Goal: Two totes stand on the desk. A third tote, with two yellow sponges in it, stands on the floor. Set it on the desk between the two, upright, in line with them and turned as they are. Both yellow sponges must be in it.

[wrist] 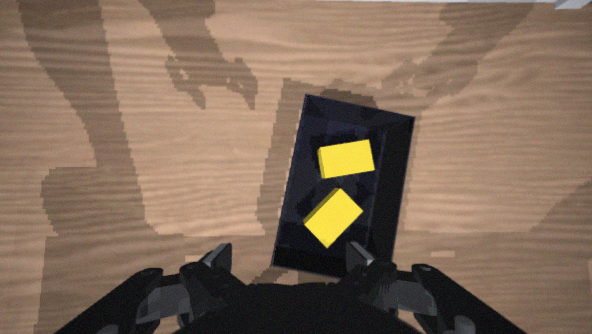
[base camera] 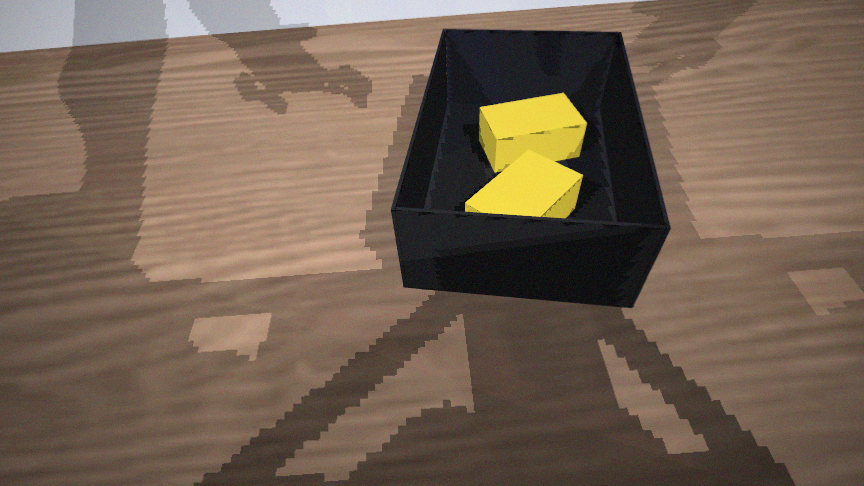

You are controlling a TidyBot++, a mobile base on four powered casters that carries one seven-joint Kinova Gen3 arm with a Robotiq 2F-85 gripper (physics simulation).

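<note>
A black tote (base camera: 519, 259) (wrist: 395, 185) stands upright on the wooden floor, turned slightly in the wrist view. One yellow sponge (base camera: 531, 120) (wrist: 346, 159) lies in its far half. The other yellow sponge (base camera: 525, 187) (wrist: 333, 218) lies in its near half, turned diagonally; the tote's near wall hides its lower edge in the base camera view. My gripper (wrist: 289, 255) is open and empty, above the tote's near end. Its right finger overlaps the tote in the wrist view, and its left finger is to the left of the tote. The desk and its two totes do not show.
The wooden floor (base camera: 259, 181) (wrist: 200, 150) carries broad shadows around the tote. A pale wall (base camera: 374, 9) runs behind the floor in the base camera view. A pale strip shows along the top edge of the wrist view.
</note>
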